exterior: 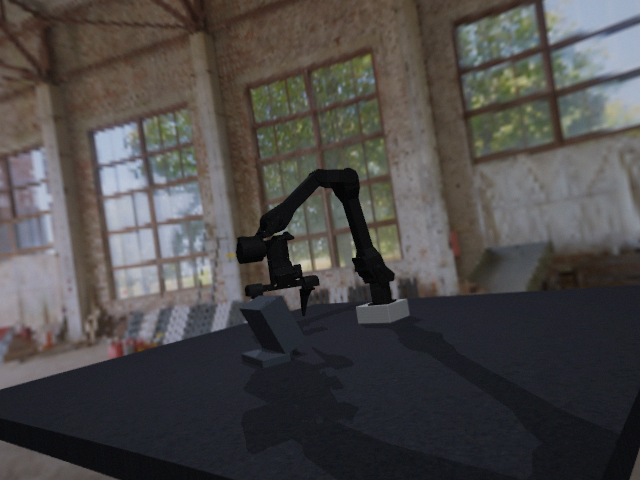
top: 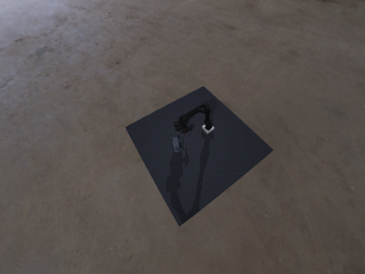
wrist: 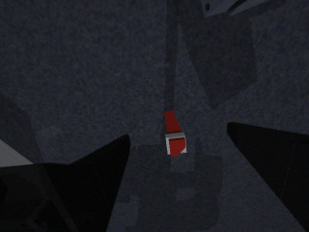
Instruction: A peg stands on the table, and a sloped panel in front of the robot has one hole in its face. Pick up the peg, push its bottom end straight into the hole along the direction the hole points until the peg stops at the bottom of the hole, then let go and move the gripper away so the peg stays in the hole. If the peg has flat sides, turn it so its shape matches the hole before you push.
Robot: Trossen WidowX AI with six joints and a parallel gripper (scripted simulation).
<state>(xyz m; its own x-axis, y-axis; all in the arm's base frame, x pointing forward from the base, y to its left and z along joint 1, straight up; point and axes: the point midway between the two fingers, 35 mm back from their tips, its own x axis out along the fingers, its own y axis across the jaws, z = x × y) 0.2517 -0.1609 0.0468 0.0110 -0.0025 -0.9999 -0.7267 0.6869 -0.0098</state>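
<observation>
Right now the red peg is right at my gripper tip. The rest, counted from my gripper tip: sloped panel (16 cm ahead, 8 cm to the left, 2 cm above).
</observation>
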